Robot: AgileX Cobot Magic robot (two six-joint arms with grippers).
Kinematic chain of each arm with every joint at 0, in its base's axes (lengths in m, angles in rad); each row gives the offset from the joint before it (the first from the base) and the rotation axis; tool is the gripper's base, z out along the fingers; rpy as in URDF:
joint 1: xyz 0 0 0.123 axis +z
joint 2: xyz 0 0 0 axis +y
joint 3: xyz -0.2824 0 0.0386 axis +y
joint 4: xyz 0.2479 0 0.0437 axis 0.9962 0 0.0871
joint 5: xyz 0 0 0 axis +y
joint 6: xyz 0.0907 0 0.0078 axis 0.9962 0 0.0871
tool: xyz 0 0 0 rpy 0 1.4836 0
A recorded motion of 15 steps. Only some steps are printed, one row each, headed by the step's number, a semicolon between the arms.
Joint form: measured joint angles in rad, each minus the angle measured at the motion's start. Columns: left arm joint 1, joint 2, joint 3, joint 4, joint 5, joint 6; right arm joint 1, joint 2, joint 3, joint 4, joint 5, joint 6.
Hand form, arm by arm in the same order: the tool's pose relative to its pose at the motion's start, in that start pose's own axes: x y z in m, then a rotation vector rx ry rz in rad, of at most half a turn. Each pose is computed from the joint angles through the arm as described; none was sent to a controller.
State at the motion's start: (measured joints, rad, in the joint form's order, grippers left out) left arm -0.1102 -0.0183 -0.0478 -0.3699 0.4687 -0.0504; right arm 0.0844 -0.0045 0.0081 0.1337 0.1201 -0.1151
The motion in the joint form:
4: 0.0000 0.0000 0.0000 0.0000 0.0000 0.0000; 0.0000 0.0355 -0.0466 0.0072 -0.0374 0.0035
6: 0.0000 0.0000 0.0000 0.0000 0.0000 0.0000; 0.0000 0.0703 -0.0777 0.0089 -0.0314 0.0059
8: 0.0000 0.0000 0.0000 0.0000 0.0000 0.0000; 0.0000 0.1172 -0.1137 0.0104 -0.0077 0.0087
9: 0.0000 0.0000 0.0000 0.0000 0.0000 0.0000; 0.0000 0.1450 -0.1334 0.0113 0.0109 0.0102
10: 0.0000 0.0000 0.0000 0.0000 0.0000 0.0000; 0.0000 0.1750 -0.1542 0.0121 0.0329 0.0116
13: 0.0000 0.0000 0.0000 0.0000 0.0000 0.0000; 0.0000 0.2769 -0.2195 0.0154 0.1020 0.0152
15: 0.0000 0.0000 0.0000 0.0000 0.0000 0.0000; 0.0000 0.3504 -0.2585 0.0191 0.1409 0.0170
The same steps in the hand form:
4: 0.0000 0.0000 0.0000 0.0000 0.0000 0.0000; -0.0172 -0.0001 0.0005 0.0032 -0.0483 0.0105
6: 0.0000 0.0000 0.0000 0.0000 0.0000 0.0000; -0.0252 0.0001 0.0022 0.0024 -0.0387 0.0146
8: 0.0000 0.0000 0.0000 0.0000 0.0000 0.0000; -0.0325 0.0005 0.0053 -0.0003 -0.0043 0.0191
9: 0.0000 0.0000 0.0000 0.0000 0.0000 0.0000; -0.0358 0.0008 0.0075 -0.0023 0.0223 0.0216
10: 0.0000 0.0000 0.0000 0.0000 0.0000 0.0000; -0.0390 0.0011 0.0100 -0.0046 0.0533 0.0240
13: 0.0000 0.0000 0.0000 0.0000 0.0000 0.0000; -0.0480 0.0021 0.0197 -0.0117 0.1585 0.0317
15: 0.0000 0.0000 0.0000 0.0000 0.0000 0.0000; -0.0520 0.0026 0.0278 -0.0154 0.2315 0.0382

